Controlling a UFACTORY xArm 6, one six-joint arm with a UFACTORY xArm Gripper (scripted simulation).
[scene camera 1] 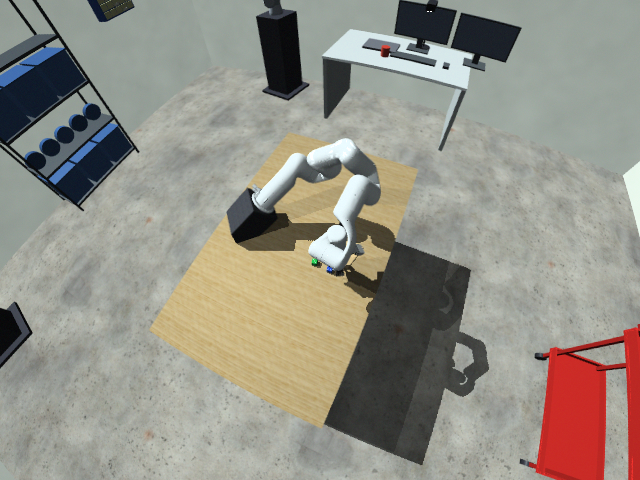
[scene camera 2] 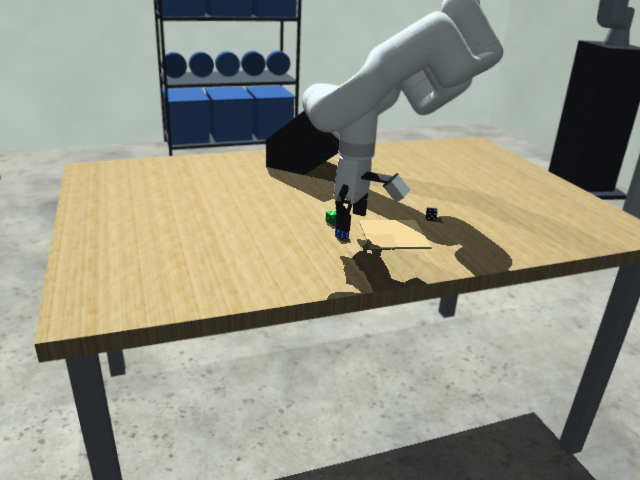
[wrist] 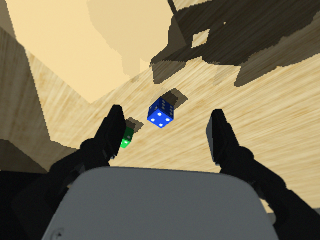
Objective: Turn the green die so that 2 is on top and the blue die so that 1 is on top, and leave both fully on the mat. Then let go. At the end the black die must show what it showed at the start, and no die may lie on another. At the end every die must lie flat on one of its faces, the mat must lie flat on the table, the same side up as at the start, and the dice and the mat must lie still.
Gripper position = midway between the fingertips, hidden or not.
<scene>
I see my gripper (scene camera 2: 351,222) and a tan mat (scene camera 2: 380,234).
The tan mat shows as well in the wrist view (wrist: 94,54). My gripper shows as well in the wrist view (wrist: 166,117).
</scene>
